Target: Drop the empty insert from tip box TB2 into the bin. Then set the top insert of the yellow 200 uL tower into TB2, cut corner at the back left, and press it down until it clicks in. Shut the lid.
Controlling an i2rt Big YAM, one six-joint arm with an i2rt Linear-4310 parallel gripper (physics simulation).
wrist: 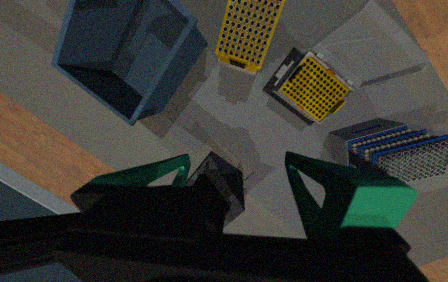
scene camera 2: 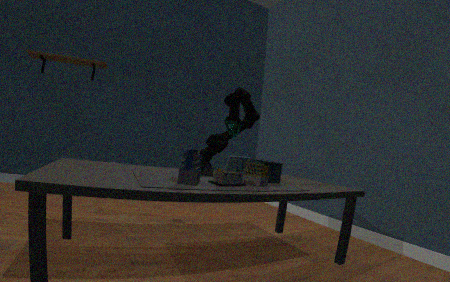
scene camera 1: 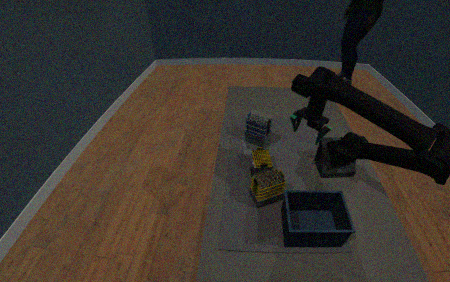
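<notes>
Tip box TB2 (wrist: 301, 108) stands with its clear lid (wrist: 372, 47) (scene camera 2: 239, 162) open. A yellow insert (wrist: 316, 87) (scene camera 1: 261, 157) with empty dark holes sits in it. The yellow 200 uL tower (wrist: 251, 31) (scene camera 1: 268, 185) (scene camera 2: 256, 168) is a stack of yellow inserts filled with tips, next to TB2 and near the bin. The blue bin (wrist: 179, 70) (scene camera 1: 317, 239) (scene camera 2: 274, 172) is open-topped; its visible floor is bare. My gripper (scene camera 1: 307, 136) (wrist: 234, 158) (scene camera 2: 232, 128) is open and empty, high above the table, apart from TB2 and the tower. The cut corners are too small to tell.
A blue-edged tip tower (scene camera 1: 258, 126) (wrist: 410, 157) (scene camera 2: 190, 165) stands on the other side of TB2 from the yellow tower. The dark arm base (scene camera 1: 336, 162) stands across the table. A person (scene camera 1: 352, 42) stands beyond the table, and a wall shelf (scene camera 2: 67, 59) hangs behind.
</notes>
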